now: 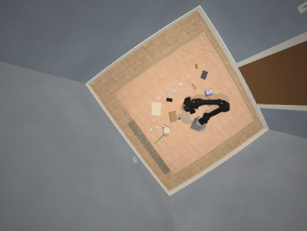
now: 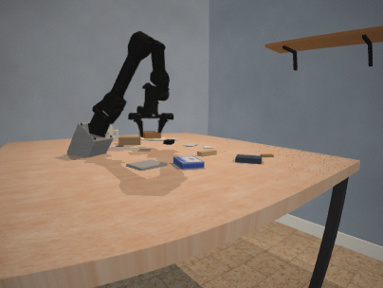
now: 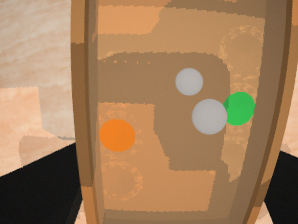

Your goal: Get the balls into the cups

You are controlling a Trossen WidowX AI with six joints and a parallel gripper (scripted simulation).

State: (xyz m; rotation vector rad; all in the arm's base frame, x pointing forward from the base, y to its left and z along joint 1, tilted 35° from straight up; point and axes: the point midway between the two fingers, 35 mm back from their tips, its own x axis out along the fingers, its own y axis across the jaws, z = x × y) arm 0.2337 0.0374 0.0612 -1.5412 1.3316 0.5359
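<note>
The wooden puzzle lies 3 cm below my hand and 1 cm to the left of it. Round my hand: dark blue block (40 cm to the right, 15 cm ahead, 8 cm below); then grey plate (25 cm to the right, 16 cm behind, 9 cm below); then cream sheet (31 cm to the left, 19 cm ahead, 9 cm below).
</note>
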